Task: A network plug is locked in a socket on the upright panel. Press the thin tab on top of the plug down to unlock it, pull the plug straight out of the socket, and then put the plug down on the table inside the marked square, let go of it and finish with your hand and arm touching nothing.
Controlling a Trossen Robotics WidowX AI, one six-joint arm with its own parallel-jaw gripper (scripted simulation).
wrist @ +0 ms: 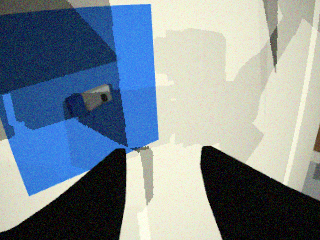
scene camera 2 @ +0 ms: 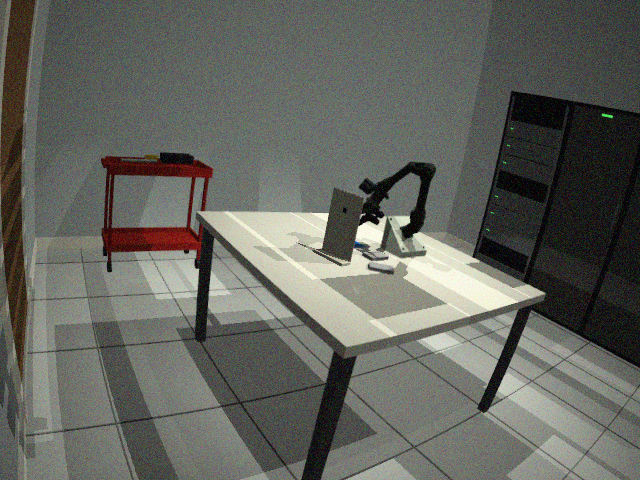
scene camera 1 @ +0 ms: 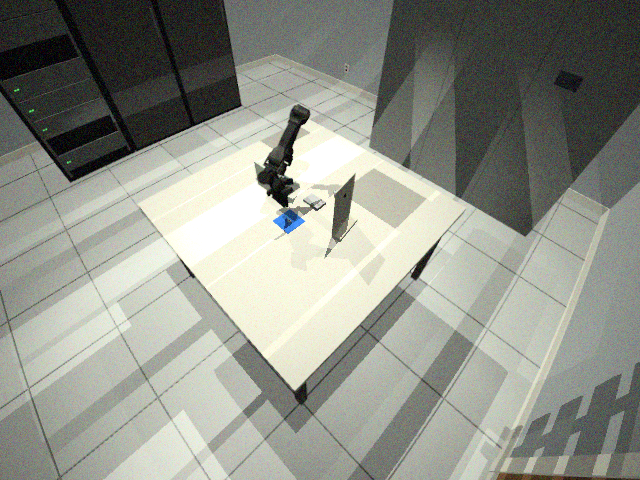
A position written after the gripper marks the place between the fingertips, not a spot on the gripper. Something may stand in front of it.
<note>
In view: the gripper (wrist: pixel 163 157) and a grey panel (scene camera 1: pixel 342 220).
</note>
